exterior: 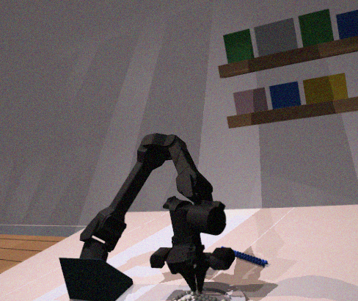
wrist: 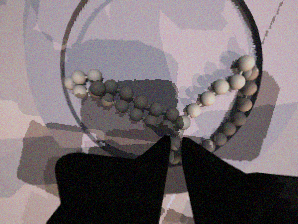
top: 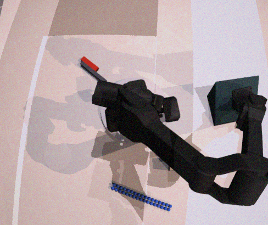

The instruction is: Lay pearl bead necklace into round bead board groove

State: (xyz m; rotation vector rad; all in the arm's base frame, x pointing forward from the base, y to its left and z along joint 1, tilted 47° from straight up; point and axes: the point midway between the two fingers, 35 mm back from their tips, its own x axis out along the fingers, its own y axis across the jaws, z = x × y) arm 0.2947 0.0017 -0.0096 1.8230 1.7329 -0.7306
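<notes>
Now: the round bead board 40 mm to the right of my gripper tip, 20 mm ahead of it and 10 mm below it. The rest, counted from my gripper tip: small beige cube 140 mm to the left, 60 mm behind; then grey block 210 mm to the right, 130 mm ahead, 10 mm below.
</notes>
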